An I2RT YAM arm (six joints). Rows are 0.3 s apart.
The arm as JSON. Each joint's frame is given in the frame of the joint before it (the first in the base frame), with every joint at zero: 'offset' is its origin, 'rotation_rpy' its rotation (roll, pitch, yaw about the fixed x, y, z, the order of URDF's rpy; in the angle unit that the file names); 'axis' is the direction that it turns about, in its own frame. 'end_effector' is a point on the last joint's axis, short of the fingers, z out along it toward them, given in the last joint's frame.
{
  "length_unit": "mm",
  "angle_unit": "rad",
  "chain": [
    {
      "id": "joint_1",
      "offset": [
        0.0,
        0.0,
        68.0
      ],
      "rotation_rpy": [
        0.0,
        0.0,
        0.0
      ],
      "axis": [
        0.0,
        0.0,
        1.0
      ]
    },
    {
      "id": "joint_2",
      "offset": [
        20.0,
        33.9,
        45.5
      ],
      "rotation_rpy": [
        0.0,
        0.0,
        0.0
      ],
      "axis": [
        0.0,
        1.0,
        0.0
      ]
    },
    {
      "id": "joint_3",
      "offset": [
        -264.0,
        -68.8,
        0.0
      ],
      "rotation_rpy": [
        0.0,
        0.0,
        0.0
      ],
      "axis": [
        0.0,
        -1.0,
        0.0
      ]
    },
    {
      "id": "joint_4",
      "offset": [
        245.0,
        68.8,
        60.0
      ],
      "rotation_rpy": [
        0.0,
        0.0,
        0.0
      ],
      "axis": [
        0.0,
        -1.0,
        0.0
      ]
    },
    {
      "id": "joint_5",
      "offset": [
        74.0,
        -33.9,
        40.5
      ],
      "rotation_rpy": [
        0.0,
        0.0,
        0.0
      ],
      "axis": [
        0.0,
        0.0,
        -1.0
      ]
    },
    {
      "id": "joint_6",
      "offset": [
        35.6,
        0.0,
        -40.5
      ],
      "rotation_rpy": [
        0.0,
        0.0,
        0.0
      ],
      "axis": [
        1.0,
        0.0,
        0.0
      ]
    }
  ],
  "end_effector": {
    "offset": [
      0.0,
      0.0,
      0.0
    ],
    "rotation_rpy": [
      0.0,
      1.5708,
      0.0
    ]
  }
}
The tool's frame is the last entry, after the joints.
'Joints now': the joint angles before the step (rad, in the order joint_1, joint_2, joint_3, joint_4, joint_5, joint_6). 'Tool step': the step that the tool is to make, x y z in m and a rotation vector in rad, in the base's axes. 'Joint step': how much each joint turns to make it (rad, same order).
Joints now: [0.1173, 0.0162, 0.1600, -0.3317, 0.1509, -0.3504]
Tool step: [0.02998, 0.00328, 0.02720, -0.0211, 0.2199, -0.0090]
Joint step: [0.0000, 0.4002, 0.1847, -0.0065, 0.0072, 0.0073]
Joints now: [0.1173, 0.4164, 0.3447, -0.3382, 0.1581, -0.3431]
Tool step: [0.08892, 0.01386, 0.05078, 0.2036, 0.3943, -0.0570]
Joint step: [0.0000, 0.6363, 0.4917, -0.2514, -0.0950, 0.2364]
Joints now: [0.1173, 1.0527, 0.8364, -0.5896, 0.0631, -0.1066]
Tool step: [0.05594, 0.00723, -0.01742, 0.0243, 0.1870, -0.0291]
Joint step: [0.0000, 0.3002, 0.1686, -0.0541, -0.0179, 0.0514]
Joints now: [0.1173, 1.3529, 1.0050, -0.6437, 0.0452, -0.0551]
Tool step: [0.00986, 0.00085, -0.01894, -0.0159, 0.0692, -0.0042]
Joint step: [0.0000, 0.0740, 0.0000, 0.0034, 0.0088, -0.0004]
